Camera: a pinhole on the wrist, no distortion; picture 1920 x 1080 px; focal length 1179.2 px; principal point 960.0 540.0 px. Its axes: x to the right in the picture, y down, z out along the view. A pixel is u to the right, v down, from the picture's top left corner.
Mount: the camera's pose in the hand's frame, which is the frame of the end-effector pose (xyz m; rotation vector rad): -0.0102 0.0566 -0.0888 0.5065 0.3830 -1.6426
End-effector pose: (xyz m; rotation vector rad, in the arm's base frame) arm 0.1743 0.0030 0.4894 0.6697 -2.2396 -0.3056
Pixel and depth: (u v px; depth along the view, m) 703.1 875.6 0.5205
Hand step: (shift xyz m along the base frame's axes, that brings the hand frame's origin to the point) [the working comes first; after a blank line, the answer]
In the camera's frame: -0.1134 0.1481 0.5205

-0.3071 -0.1636 -0.2855
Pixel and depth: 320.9 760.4 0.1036
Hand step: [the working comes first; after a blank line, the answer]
In the camera's frame: -0.0561 0.0194 0.1036

-0.0408 0.0377 0.0012
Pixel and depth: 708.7 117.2 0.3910
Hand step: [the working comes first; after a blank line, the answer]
In the camera's frame: -0.0833 -0.1402 0.3910

-0.0796 0.0542 -0.3259
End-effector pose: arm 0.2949 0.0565 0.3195 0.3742 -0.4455 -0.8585
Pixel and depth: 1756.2 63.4 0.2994
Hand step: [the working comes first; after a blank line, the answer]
In the camera's frame: 0.2022 -0.1210 0.2994

-0.2916 -0.0175 -0.1198
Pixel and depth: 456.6 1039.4 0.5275
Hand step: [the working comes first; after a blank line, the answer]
In the camera's frame: -0.2252 0.2234 0.5275

-0.1886 -0.2407 0.4213
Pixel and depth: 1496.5 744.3 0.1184
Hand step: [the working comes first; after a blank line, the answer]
In the camera's frame: 0.0539 0.0205 0.1184

-0.0296 -0.0241 -0.0416
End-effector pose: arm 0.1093 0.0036 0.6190 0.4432 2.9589 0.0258
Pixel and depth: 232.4 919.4 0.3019
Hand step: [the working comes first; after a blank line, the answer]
In the camera's frame: -0.1863 0.0971 0.3019

-0.0145 0.0599 -0.2752
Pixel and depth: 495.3 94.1 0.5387
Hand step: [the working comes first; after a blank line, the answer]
In the camera's frame: -0.2123 -0.2037 0.5387

0.3007 -0.0943 -0.4306
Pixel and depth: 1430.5 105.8 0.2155
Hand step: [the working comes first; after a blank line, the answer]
In the camera's frame: 0.0860 -0.0794 0.2155

0.0852 -0.1480 -0.0311
